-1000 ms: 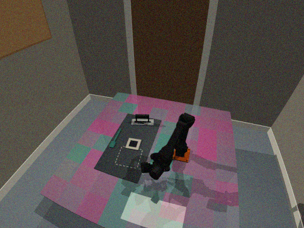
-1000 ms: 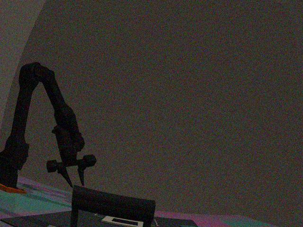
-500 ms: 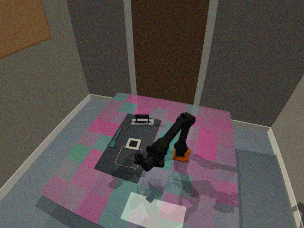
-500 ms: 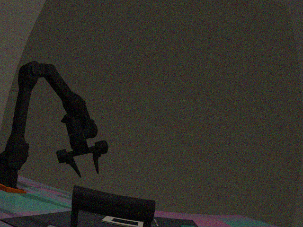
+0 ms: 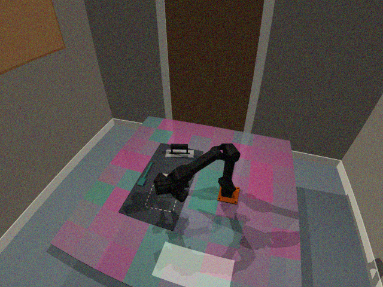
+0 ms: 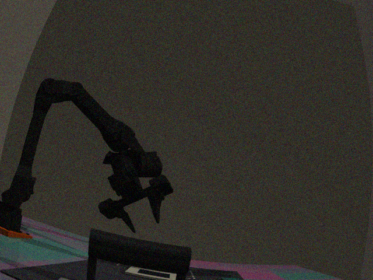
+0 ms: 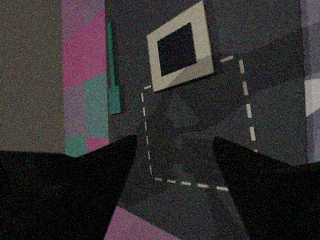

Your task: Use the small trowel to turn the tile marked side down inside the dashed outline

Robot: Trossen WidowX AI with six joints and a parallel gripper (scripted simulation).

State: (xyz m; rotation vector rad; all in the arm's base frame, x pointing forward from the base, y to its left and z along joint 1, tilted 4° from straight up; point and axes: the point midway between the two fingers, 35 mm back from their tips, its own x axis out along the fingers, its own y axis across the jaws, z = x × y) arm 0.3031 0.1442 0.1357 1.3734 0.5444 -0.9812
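My gripper tip is now 12 cm to the left of the tile, 10 cm above it and 5 cm short of it. From my gripper tip the other things lie so: dark mat 14 cm to the right, 12 cm below, 8 cm ahead; then teal trowel 22 cm ahead, 12 cm to the right, 10 cm below.
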